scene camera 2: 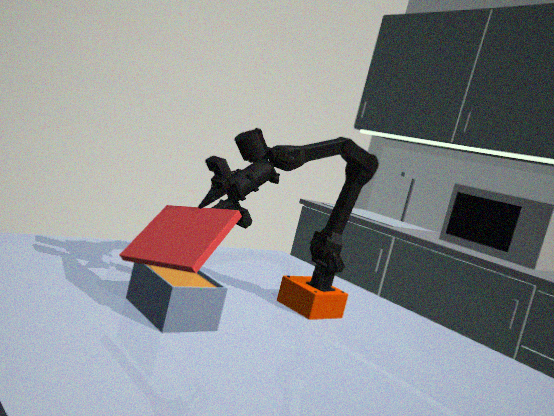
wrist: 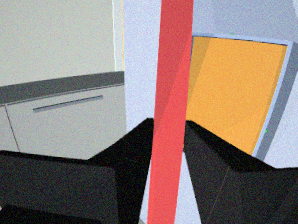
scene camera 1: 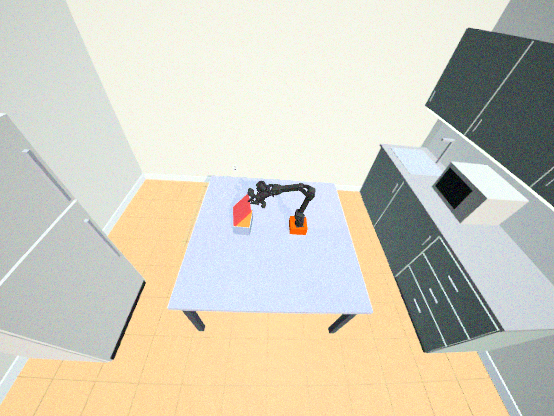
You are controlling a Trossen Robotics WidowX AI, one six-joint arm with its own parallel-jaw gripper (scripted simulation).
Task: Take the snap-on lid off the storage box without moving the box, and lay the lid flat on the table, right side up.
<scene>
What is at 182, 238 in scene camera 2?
A red lid.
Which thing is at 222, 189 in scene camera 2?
The gripper.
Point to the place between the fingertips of the gripper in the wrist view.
At 168, 125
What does the gripper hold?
A red lid.
</scene>
